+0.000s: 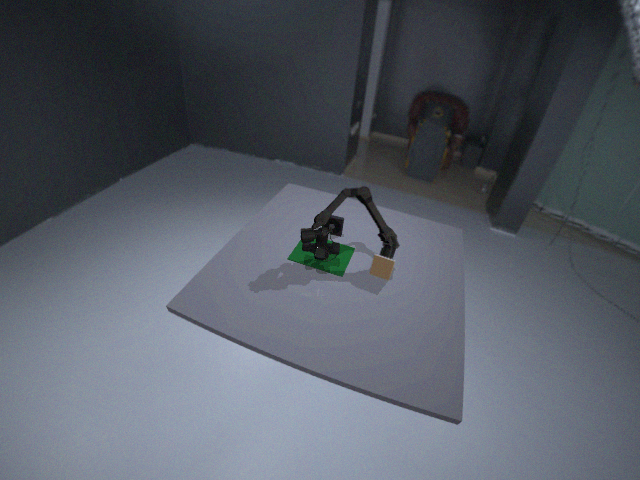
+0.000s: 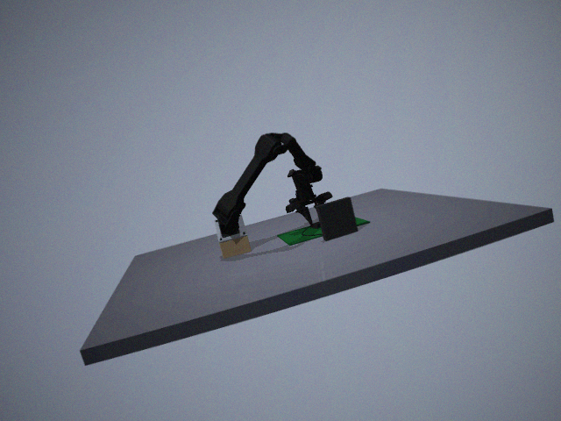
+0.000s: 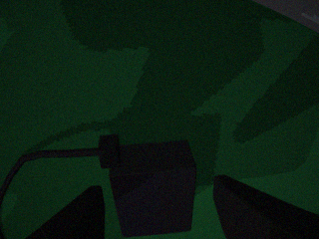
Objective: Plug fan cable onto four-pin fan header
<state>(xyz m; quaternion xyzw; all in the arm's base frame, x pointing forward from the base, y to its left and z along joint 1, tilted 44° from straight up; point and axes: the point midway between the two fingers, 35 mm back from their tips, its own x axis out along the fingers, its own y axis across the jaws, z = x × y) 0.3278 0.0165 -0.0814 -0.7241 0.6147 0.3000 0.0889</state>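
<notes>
My gripper tip is 10 mm to the left of the fan plug and 10 mm above it. Round my gripper tip: green board 50 mm to the right, 30 mm below; then dark square fan 20 mm ahead, 240 mm to the right, 40 mm above.
</notes>
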